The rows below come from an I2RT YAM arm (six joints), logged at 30 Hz.
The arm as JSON. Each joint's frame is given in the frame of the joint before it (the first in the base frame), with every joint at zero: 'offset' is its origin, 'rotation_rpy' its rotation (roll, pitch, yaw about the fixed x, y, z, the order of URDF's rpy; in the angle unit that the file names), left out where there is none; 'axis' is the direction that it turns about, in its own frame. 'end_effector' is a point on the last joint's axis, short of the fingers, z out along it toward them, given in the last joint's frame.
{
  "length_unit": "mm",
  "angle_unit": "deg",
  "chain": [
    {
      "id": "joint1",
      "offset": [
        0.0,
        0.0,
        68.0
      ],
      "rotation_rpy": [
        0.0,
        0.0,
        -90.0
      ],
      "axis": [
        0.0,
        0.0,
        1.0
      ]
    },
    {
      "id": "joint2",
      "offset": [
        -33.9,
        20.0,
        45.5
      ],
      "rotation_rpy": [
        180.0,
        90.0,
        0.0
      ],
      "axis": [
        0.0,
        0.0,
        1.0
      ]
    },
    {
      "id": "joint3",
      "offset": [
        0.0,
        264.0,
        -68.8
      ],
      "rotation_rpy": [
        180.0,
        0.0,
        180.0
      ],
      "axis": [
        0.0,
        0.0,
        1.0
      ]
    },
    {
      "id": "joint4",
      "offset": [
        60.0,
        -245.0,
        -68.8
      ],
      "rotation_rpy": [
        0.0,
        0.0,
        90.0
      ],
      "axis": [
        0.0,
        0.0,
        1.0
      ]
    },
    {
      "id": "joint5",
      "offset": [
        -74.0,
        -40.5,
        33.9
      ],
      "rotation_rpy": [
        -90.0,
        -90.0,
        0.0
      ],
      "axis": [
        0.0,
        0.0,
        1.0
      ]
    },
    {
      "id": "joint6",
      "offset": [
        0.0,
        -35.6,
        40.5
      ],
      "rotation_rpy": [
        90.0,
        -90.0,
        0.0
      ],
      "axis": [
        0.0,
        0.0,
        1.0
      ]
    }
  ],
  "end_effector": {
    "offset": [
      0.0,
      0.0,
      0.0
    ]
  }
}
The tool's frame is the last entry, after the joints.
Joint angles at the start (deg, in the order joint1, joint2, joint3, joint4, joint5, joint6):
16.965 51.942 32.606 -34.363 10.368 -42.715
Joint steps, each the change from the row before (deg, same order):
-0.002 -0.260 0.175 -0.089 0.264 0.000
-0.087 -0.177 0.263 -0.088 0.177 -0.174
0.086 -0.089 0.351 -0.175 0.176 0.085
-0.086 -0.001 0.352 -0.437 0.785 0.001
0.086 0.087 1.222 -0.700 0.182 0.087
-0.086 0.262 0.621 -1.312 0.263 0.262
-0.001 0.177 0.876 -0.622 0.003 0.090
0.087 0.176 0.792 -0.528 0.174 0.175
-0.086 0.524 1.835 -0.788 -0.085 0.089
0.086 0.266 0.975 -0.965 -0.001 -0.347
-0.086 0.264 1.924 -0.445 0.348 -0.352
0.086 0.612 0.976 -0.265 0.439 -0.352
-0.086 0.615 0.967 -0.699 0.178 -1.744
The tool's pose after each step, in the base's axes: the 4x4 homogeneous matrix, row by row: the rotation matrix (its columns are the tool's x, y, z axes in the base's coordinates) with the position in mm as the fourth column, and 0 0 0 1 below. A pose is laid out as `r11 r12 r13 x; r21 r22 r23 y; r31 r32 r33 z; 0 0 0 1`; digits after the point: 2 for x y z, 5 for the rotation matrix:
-0.44079 -0.65387 0.61494 167.00; -0.83148 0.55552 -0.00532 44.07; -0.33814 -0.51366 -0.78855 210.59; 0 0 0 1
-0.43938 -0.64993 0.62011 167.15; -0.83188 0.55490 -0.00786 43.73; -0.33899 -0.51931 -0.78448 212.43; 0 0 0 1
-0.43889 -0.64641 0.62413 167.32; -0.83124 0.55584 -0.00886 43.94; -0.34119 -0.52269 -0.78127 214.42; 0 0 0 1
-0.44644 -0.64002 0.62535 167.45; -0.83056 0.55643 -0.02345 43.21; -0.33296 -0.52987 -0.77999 215.95; 0 0 0 1
-0.44508 -0.63485 0.63156 168.61; -0.82959 0.55786 -0.02388 43.72; -0.33716 -0.53457 -0.77496 221.71; 0 0 0 1
-0.45646 -0.63829 0.61987 168.30; -0.82788 0.55993 -0.03306 43.18; -0.32598 -0.52826 -0.78401 222.97; 0 0 0 1
-0.45707 -0.63686 0.62088 169.13; -0.82686 0.56145 -0.03281 43.43; -0.32770 -0.52838 -0.78322 226.64; 0 0 0 1
-0.45855 -0.63414 0.62258 169.89; -0.82562 0.56317 -0.03447 43.83; -0.32876 -0.52982 -0.78180 229.97; 0 0 0 1
-0.45724 -0.62863 0.62909 172.57; -0.82321 0.56684 -0.03190 44.42; -0.33655 -0.53246 -0.77668 237.80; 0 0 0 1
-0.45359 -0.63452 0.62581 173.04; -0.82774 0.56020 -0.03195 44.85; -0.33031 -0.53250 -0.77932 241.37; 0 0 0 1
-0.44680 -0.62266 0.64239 175.60; -0.82830 0.55925 -0.03404 45.12; -0.33806 -0.54731 -0.76562 250.85; 0 0 0 1
-0.44454 -0.62171 0.64487 177.81; -0.83203 0.55328 -0.04015 45.80; -0.33184 -0.55440 -0.76324 254.30; 0 0 0 1
-0.42990 -0.63601 0.64084 179.52; -0.84829 0.52757 -0.04548 45.92; -0.30916 -0.56317 -0.76633 257.12; 0 0 0 1

